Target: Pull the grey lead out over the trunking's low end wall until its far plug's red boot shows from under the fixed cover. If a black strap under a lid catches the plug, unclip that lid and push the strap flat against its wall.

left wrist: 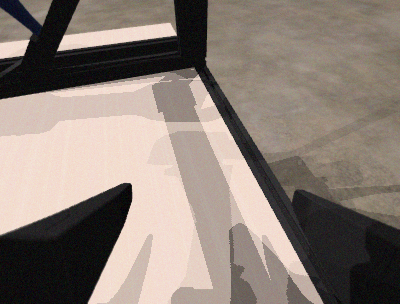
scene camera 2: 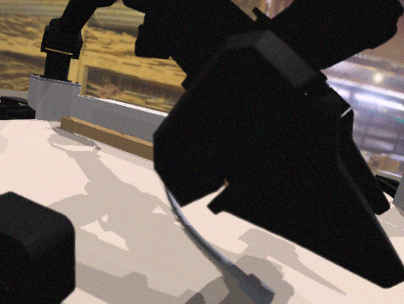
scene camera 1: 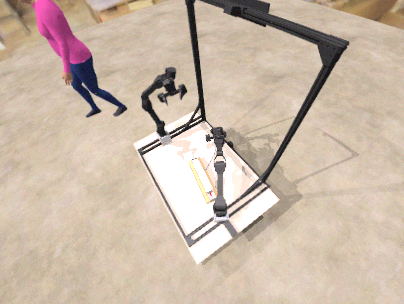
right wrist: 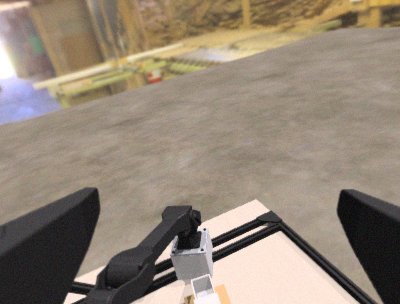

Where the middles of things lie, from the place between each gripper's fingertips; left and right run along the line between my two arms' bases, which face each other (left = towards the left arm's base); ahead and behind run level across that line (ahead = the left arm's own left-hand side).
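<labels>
There is the grey trunking (scene camera 2: 131, 135), and counted from my left hand it sits 290 mm to the left, 330 mm ahead and 30 mm below. As for my right hand, it is 40 mm short of the trunking and 280 mm to the right of it, and it is 580 mm above it.
</labels>
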